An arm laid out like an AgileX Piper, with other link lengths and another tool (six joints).
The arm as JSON. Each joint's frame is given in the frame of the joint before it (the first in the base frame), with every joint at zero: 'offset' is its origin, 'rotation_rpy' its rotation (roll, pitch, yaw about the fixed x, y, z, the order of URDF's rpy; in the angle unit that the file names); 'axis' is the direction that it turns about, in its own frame. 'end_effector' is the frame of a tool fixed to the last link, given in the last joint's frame.
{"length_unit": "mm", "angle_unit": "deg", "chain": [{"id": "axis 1", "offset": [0.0, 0.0, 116.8], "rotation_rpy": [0.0, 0.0, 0.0], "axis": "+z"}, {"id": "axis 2", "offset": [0.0, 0.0, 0.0], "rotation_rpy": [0.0, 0.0, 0.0], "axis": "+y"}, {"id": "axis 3", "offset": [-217.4, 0.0, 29.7], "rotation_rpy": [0.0, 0.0, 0.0], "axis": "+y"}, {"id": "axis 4", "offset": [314.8, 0.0, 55.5], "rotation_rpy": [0.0, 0.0, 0.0], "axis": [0.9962, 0.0, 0.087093]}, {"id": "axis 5", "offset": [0.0, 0.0, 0.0], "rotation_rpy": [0.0, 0.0, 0.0], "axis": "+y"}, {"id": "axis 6", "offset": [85.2, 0.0, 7.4], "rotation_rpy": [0.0, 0.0, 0.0], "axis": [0.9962, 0.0, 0.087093]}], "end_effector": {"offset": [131.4, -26.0, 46.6], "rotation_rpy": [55.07, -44.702, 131.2]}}
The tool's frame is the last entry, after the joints.
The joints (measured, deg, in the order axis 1, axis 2, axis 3, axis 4, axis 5, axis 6), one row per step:
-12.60 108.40 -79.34 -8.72 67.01 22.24
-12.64 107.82 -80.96 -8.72 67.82 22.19
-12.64 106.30 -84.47 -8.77 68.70 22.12
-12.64 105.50 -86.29 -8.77 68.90 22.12
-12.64 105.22 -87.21 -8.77 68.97 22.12
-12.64 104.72 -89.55 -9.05 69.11 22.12
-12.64 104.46 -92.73 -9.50 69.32 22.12
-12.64 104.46 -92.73 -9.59 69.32 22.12
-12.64 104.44 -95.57 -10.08 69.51 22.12
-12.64 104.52 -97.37 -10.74 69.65 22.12
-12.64 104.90 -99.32 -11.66 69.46 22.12
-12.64 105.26 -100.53 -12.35 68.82 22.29
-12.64 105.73 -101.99 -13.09 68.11 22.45
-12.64 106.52 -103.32 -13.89 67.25 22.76
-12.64 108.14 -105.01 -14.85 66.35 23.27
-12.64 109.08 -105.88 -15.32 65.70 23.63
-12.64 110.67 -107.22 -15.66 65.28 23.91
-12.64 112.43 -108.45 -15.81 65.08 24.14
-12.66 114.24 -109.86 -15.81 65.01 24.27
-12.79 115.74 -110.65 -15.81 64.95 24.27
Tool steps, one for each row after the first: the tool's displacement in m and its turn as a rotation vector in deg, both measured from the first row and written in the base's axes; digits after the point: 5 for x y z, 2 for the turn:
0.00658 -0.00199 0.01329 -0.35 -1.35 -0.10
0.02305 -0.00606 0.04551 -1.35 -5.38 -0.14
0.03151 -0.00802 0.06308 -1.88 -7.74 -0.18
0.03551 -0.00893 0.07117 -2.13 -8.84 -0.19
0.04487 -0.01202 0.09079 -2.99 -11.42 -0.13
0.05592 -0.01608 0.11484 -4.13 -14.48 -0.07
0.05586 -0.01638 0.11494 -4.21 -14.46 -0.05
0.06452 -0.02003 0.13530 -5.27 -16.96 0.01
0.06921 -0.02336 0.14804 -6.26 -18.36 0.10
0.07509 -0.02770 0.16030 -7.53 -19.88 0.28
0.08025 -0.03099 0.16795 -8.47 -21.21 0.34
0.08618 -0.03454 0.17680 -9.51 -22.74 0.42
0.09229 -0.03827 0.18229 -10.51 -23.99 0.42
0.09990 -0.04284 0.18324 -11.52 -24.83 0.29
0.10447 -0.04518 0.18302 -12.01 -25.37 0.17
0.11013 -0.04741 0.17960 -12.30 -25.53 0.08
0.11504 -0.04897 0.17287 -12.32 -25.23 -0.04
0.11995 -0.05029 0.16638 -12.22 -24.93 -0.15
0.12266 -0.05215 0.15804 -12.10 -24.29 -0.22

